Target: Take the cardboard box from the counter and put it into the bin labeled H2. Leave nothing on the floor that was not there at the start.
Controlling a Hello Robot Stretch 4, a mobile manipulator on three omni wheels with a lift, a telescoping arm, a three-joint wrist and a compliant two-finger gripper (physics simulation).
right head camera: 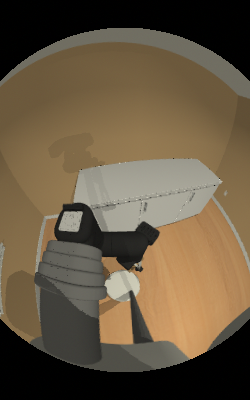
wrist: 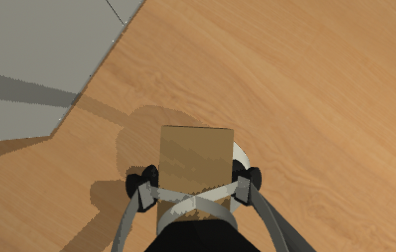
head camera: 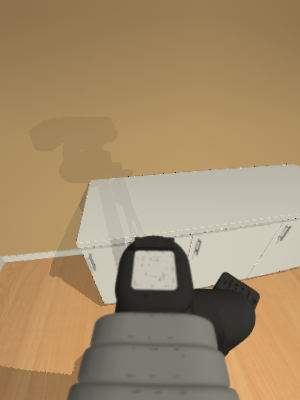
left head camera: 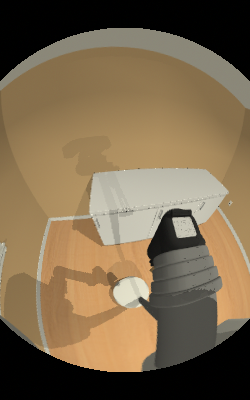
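Where they show: gripper, fingertip midpoint: (wrist: 193, 176); robot's base at its link origin: (right head camera: 122, 284) (left head camera: 130, 291).
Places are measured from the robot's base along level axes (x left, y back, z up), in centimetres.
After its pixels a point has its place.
Note:
The brown cardboard box (wrist: 196, 157) @(x -10.8, y -18.9, z 103.7 cm) is between the two black fingertips of my gripper (wrist: 193, 177) @(x -8.8, y -17.1, z 98.8 cm) in the wrist view. My gripper is shut on the box and holds it above the wood floor, in front of the counter. In the right head view the gripper (right head camera: 136, 267) is small and partly hidden by the wrist. The white counter (head camera: 200, 195) @(x -30.4, y -100.1, z 88.2 cm) (left head camera: 150, 186) @(x -16.4, y -92.9, z 88.2 cm) (right head camera: 145, 177) @(x -28.3, y -95.0, z 88.2 cm) (wrist: 45, 45) @(x 2.2, y -68.5, z 49.1 cm) stands against the wall, and no box shows on its top. The bin labeled H2 does not show in these views.
A white round disc (left head camera: 131, 292) @(x -0.4, y 0.4, z 18.7 cm) (right head camera: 122, 286) @(x -0.8, y 1.1, z 18.7 cm) is low in front of the counter, by the robot's base; part of it shows behind the box in the wrist view. The retracted arm (head camera: 152, 355) @(x 0.0, y -11.2, z 141.8 cm) (left head camera: 185, 320) @(x 1.6, y -5.0, z 141.4 cm) (right head camera: 70, 320) @(x -1.7, y -4.2, z 141.4 cm) covers part of the floor. The brown wall (head camera: 150, 75) @(x 2.6, y -130.8, z 152.7 cm) rises behind the counter.

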